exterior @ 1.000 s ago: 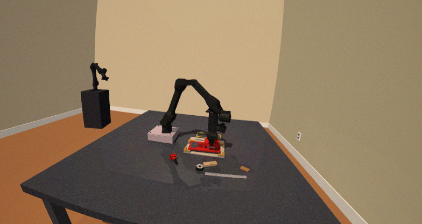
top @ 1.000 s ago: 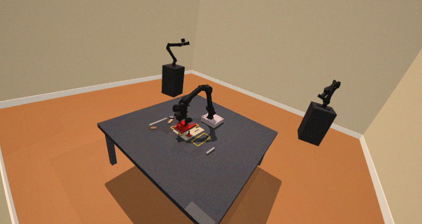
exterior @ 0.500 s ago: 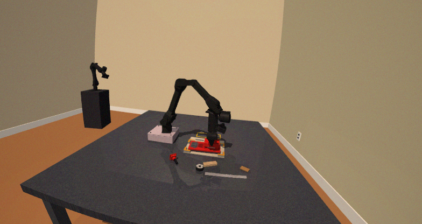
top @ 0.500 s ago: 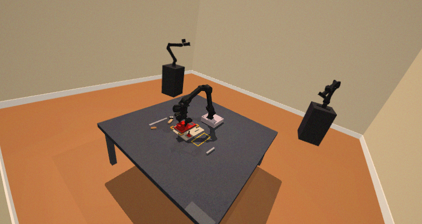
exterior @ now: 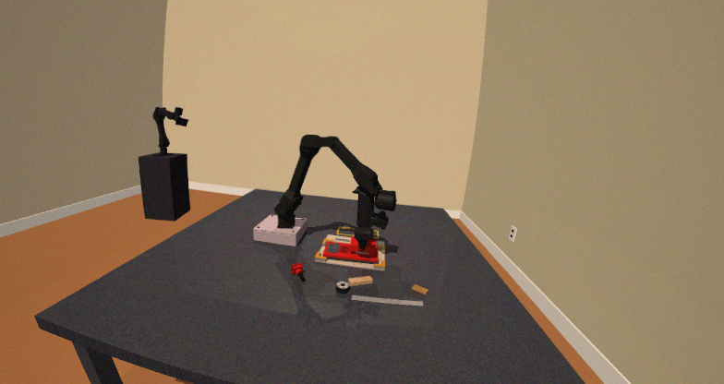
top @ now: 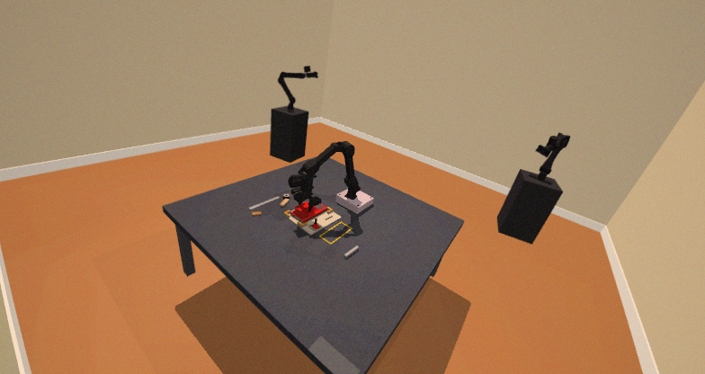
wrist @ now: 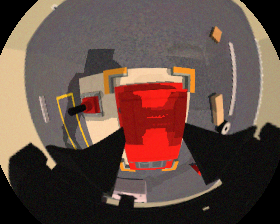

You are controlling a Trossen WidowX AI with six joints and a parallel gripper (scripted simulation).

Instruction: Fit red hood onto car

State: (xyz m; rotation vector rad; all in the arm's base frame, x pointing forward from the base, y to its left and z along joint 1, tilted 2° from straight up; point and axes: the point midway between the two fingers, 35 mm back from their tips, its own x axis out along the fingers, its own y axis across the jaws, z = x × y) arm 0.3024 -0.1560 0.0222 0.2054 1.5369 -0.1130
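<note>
Now: gripper tip 1 cm below the red hood. From my gripper tip the other things lie so: grey engine block 3 cm below, 1 cm to the left; dark ring 20 cm to the right, 9 cm behind, 4 cm below.
</note>
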